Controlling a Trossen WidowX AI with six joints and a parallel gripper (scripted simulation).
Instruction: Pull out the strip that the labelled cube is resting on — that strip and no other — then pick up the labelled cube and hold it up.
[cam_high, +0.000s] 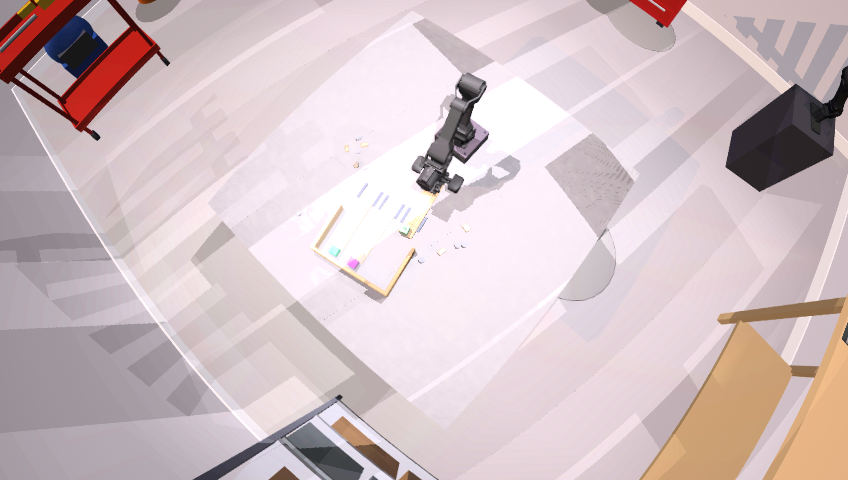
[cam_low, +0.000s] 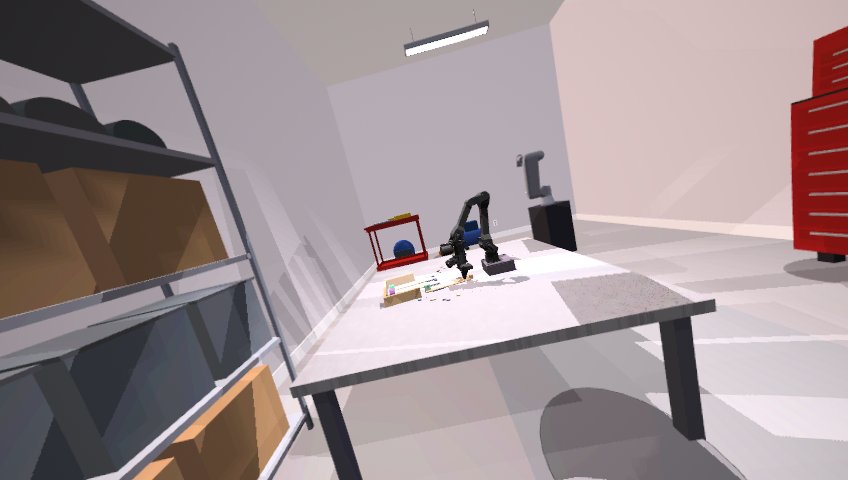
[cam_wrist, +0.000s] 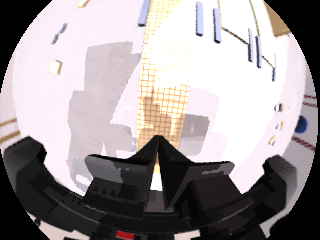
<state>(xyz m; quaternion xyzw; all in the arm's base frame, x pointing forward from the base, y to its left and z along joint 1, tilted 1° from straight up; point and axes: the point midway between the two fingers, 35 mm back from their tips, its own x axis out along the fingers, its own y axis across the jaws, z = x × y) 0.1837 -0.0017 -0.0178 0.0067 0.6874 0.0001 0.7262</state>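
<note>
The tan checked strip lies 100 mm ahead of my gripper tip. From my gripper tip the other things lie so: labelled cube (220 mm ahead, 10 mm to the right, 20 mm above).
</note>
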